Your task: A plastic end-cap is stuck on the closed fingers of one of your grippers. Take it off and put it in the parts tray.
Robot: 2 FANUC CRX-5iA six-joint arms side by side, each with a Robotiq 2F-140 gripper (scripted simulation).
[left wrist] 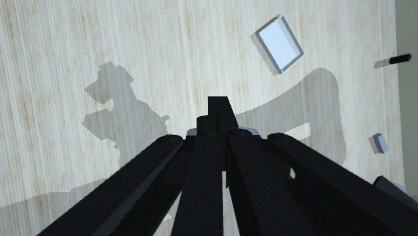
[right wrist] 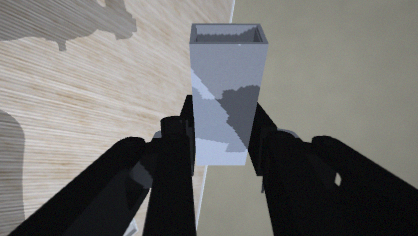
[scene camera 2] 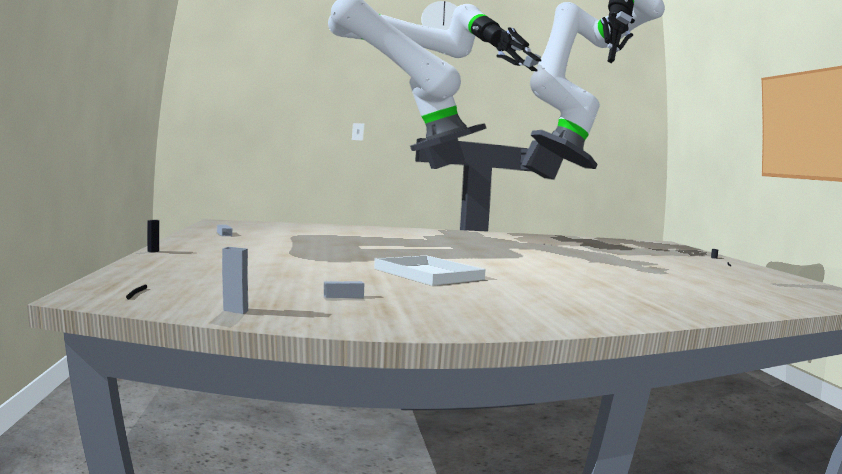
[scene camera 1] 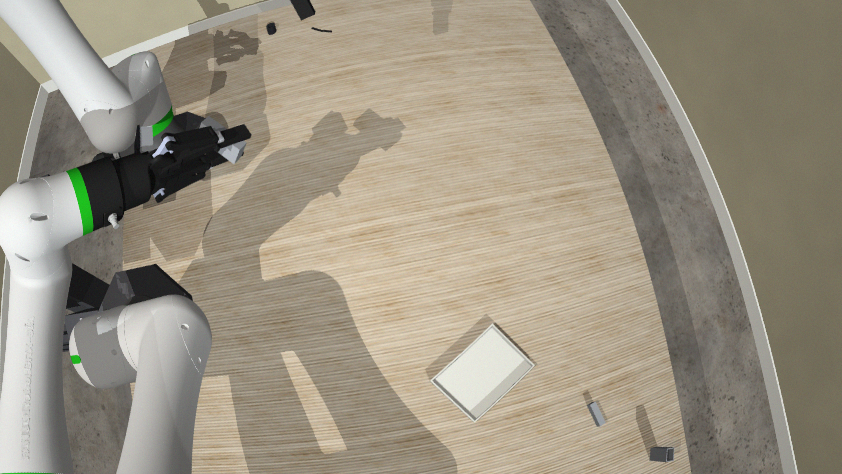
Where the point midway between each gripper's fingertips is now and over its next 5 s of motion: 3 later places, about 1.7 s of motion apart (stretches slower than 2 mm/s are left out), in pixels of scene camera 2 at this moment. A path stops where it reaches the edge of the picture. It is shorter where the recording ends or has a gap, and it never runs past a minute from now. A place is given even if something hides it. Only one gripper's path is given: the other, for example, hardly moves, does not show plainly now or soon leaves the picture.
The right gripper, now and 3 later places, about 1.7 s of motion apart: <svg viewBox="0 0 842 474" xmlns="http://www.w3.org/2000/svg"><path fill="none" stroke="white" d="M536 65L533 81L507 151L445 247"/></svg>
